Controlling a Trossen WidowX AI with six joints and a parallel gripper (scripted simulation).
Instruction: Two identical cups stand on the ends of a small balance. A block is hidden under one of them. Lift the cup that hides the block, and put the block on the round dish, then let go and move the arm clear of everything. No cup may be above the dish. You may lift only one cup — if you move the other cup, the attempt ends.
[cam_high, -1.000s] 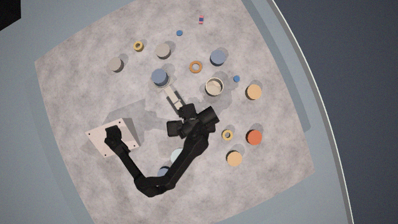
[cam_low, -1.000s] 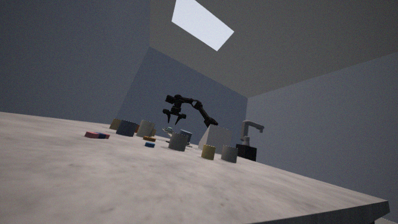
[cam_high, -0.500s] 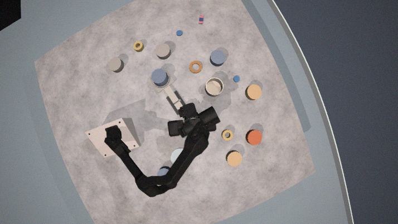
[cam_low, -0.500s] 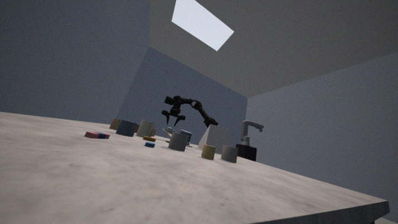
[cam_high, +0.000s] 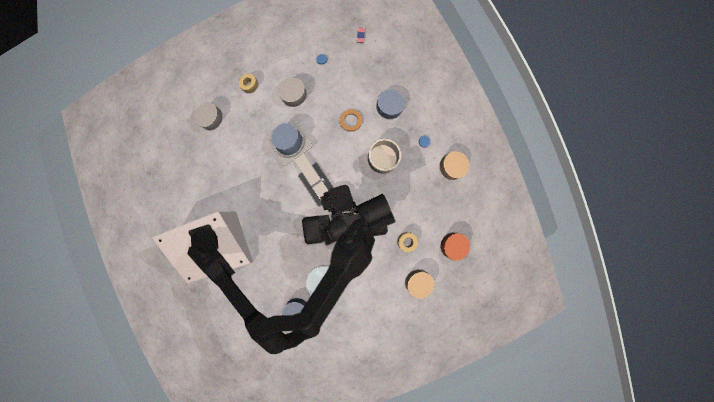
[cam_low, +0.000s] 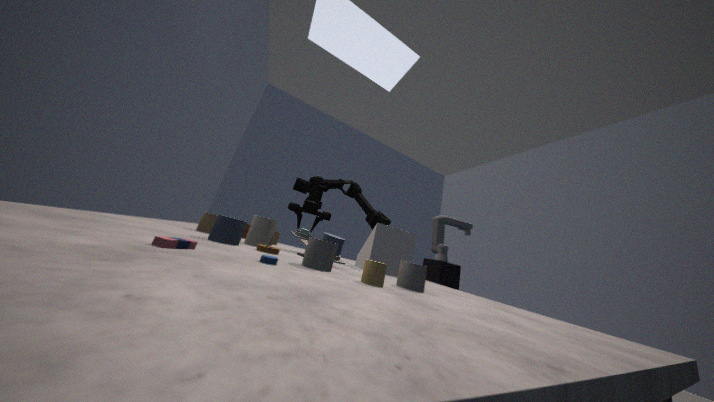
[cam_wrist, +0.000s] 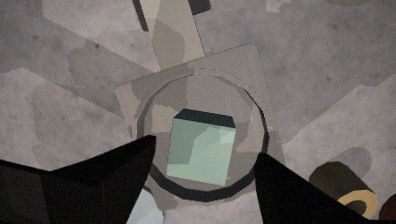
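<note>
Now: gripper tip 10 mm above the green block. From my gripper tip the other things lie so: pale blue round dish 100 mm behind, 140 mm to the right, 90 mm below; balance beam 40 mm behind, 120 mm to the left, 60 mm below; beige cup 140 mm ahead, 130 mm to the left, 50 mm below.
</note>
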